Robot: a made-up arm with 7 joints. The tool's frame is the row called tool. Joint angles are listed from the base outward. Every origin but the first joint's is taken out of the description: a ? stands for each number. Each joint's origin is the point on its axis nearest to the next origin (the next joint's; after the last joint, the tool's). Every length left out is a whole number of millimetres.
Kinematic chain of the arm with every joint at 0, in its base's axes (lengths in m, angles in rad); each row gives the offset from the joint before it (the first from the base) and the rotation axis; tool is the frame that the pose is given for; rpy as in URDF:
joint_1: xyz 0 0 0.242 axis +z
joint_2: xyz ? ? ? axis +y
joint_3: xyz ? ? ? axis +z
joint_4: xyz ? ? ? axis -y
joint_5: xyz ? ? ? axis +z
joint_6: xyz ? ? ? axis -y
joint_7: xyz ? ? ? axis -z
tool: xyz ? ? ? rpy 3.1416 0 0
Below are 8 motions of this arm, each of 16 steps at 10 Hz.
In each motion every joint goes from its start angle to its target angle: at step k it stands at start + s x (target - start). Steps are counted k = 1, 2, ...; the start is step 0. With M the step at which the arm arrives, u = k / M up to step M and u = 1 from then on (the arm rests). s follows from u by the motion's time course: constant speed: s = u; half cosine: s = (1 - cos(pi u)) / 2; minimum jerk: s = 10 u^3 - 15 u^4 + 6 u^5.
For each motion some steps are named. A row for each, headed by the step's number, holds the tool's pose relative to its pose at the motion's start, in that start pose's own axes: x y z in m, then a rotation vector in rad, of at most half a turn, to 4 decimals.
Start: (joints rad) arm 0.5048 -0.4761 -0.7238 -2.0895 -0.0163 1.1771 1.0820
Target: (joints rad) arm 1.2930 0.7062 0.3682 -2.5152 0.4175 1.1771 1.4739
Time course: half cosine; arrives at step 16
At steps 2, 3, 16:
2: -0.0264 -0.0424 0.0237 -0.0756 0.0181 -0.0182
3: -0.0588 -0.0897 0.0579 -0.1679 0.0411 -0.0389
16: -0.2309 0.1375 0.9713 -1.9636 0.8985 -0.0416

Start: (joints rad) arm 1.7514 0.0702 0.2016 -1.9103 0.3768 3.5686 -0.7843
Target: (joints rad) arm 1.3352 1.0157 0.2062 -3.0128 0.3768 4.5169 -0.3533
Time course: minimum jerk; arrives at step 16
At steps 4, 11, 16:
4: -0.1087 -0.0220 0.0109 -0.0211 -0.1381 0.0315
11: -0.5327 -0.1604 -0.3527 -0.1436 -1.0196 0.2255
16: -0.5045 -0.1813 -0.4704 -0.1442 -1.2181 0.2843

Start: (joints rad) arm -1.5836 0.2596 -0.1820 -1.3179 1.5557 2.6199 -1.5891
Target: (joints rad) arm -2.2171 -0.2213 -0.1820 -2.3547 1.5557 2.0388 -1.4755
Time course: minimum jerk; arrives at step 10
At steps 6, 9, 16:
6: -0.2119 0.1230 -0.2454 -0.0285 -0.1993 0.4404
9: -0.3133 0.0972 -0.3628 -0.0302 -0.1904 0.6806
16: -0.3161 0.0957 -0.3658 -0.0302 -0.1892 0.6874

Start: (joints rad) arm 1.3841 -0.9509 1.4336 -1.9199 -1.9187 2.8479 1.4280
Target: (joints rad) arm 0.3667 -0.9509 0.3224 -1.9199 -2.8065 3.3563 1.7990
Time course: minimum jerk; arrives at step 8
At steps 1, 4, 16:
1: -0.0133 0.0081 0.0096 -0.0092 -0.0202 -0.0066
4: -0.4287 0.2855 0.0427 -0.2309 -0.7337 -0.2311
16: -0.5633 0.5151 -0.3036 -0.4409 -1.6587 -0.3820

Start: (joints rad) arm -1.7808 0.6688 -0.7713 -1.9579 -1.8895 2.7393 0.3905
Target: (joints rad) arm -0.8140 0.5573 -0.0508 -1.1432 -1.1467 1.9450 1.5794
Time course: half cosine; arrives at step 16
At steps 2, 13, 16:
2: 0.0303 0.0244 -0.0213 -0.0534 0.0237 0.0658
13: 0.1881 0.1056 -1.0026 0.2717 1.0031 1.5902
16: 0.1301 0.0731 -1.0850 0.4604 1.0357 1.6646

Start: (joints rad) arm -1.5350 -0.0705 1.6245 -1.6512 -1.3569 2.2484 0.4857
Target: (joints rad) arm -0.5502 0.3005 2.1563 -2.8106 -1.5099 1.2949 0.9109
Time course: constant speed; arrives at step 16
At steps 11, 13, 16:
11: -0.3059 -0.3937 -0.4604 0.1671 0.2831 -0.6078
13: -0.4179 -0.4012 -0.5120 0.1035 0.4337 -0.6871
16: -0.5844 -0.3847 -0.5367 -0.0175 0.7123 -0.7419

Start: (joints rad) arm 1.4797 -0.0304 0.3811 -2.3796 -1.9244 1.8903 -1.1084
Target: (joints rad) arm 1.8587 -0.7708 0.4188 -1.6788 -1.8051 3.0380 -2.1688
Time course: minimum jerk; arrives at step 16
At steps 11, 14, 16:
11: -0.4725 -0.3129 -0.3590 -0.7020 -0.9622 -0.0677
14: -0.4837 -0.4439 -0.4369 -0.7031 -1.2919 -0.0921
16: -0.4830 -0.4573 -0.4438 -0.6989 -1.3255 -0.0940

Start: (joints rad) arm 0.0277 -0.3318 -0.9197 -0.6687 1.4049 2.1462 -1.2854
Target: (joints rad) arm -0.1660 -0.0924 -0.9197 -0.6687 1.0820 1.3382 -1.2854
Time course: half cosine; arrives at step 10
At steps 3, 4, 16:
3: -0.0114 -0.0092 0.0443 0.1422 -0.1655 -0.0440
4: -0.0238 -0.0159 0.0730 0.2366 -0.2814 -0.0621
16: -0.1278 -0.0466 0.1790 0.6542 -0.8499 -0.0139

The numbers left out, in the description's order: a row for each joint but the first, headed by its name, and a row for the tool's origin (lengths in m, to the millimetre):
joint_2: 0 0 0
joint_3: 0 0 0.295
joint_4: 0.071 0 0
joint_5: -0.103 0 0.478
joint_6: 0 0 0
joint_7: 0.113 0 0
tool: 0 0 0

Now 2 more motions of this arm.
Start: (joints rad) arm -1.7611 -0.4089 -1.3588 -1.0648 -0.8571 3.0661 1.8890
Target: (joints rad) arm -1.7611 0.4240 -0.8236 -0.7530 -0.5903 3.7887 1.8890
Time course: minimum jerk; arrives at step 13
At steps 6, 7, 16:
6: -0.2721 -0.1007 -0.1125 0.4785 -0.4249 -0.0292
7: -0.3558 -0.1058 -0.1606 0.6099 -0.5818 -0.0056
16: -0.5637 -0.0537 -0.3130 0.8962 -1.0487 0.1797

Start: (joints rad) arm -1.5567 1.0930 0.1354 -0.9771 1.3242 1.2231 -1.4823
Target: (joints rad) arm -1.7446 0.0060 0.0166 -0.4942 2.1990 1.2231 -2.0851
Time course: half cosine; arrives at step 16
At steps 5, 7, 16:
5: 0.2234 -0.1657 -0.0334 -0.0943 0.0421 -0.5113
7: 0.3663 -0.3452 -0.0244 -0.1295 0.0504 -0.9321
16: 0.4814 -1.0260 0.2471 0.1208 -0.0783 -2.2694

